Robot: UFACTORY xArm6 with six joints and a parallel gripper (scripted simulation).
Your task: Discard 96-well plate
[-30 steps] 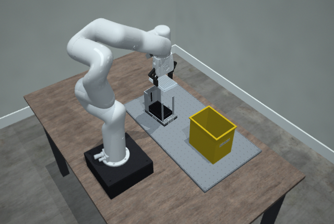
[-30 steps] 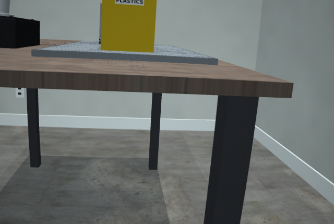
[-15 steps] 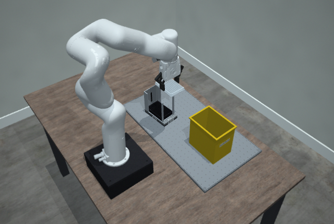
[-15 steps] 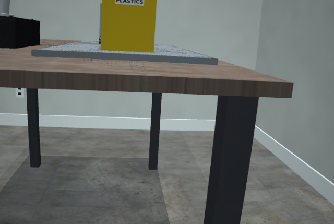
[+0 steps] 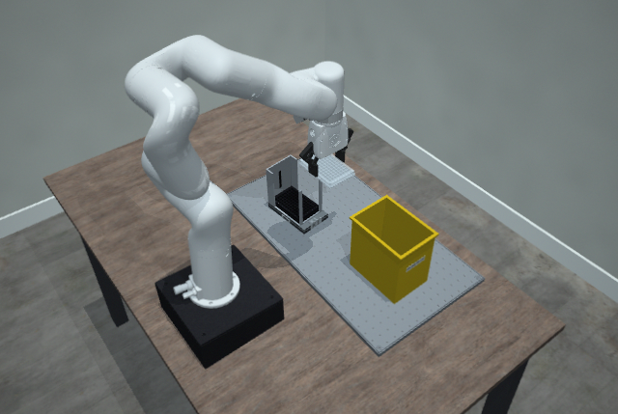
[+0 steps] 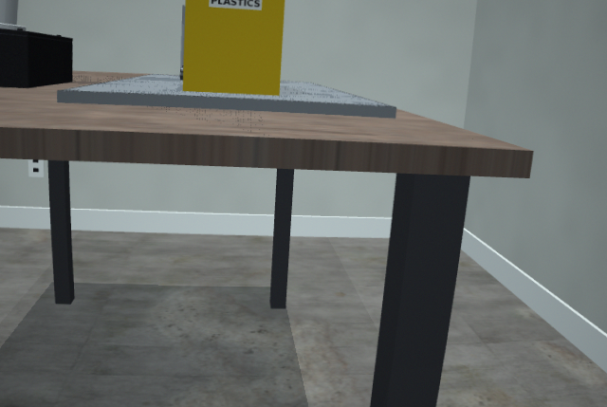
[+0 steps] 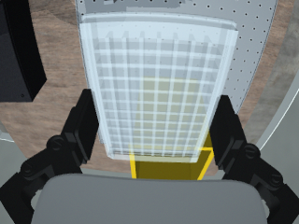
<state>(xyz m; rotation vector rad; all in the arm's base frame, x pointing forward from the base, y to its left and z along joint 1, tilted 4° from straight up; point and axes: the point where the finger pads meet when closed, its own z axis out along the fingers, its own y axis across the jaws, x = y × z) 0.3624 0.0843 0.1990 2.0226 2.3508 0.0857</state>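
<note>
My gripper is now 6 cm short of the yellow plastics bin W1, 21 cm to the left of it and 16 cm above it. Round my hand: black plate: 3 cm behind, 12 cm to the left, 22 cm below; white 96-well plate: 1 cm below.
</note>
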